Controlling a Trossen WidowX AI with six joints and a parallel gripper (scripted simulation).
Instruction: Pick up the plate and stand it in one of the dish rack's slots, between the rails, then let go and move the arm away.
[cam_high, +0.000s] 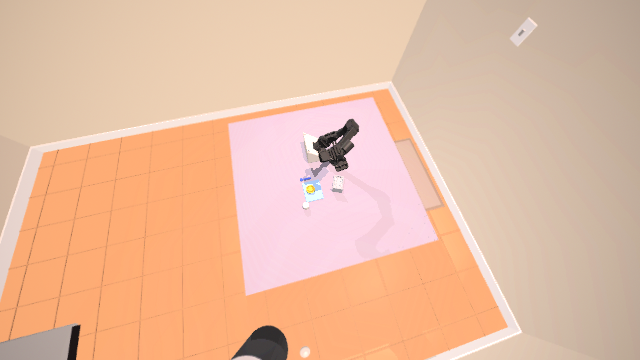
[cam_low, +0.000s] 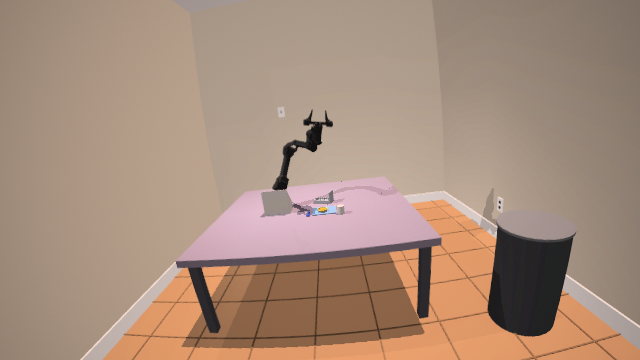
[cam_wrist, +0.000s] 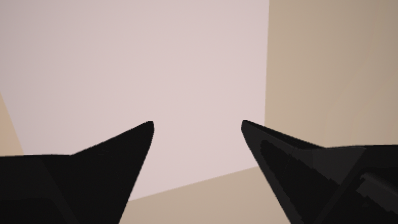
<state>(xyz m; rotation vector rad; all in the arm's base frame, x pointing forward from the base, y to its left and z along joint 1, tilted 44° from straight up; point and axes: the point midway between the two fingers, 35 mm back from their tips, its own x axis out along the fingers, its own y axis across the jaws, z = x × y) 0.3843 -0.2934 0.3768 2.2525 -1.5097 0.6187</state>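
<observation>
Now: the yellow plate 30 mm behind my gripper tip, 110 mm to the right of it and 620 mm below it. The rest, counted from my gripper tip: light blue mat: 20 mm behind, 100 mm to the right, 640 mm below; white cup: 90 mm ahead, 150 mm to the right, 610 mm below; dish rack: 60 mm behind, 90 mm to the left, 610 mm below.
</observation>
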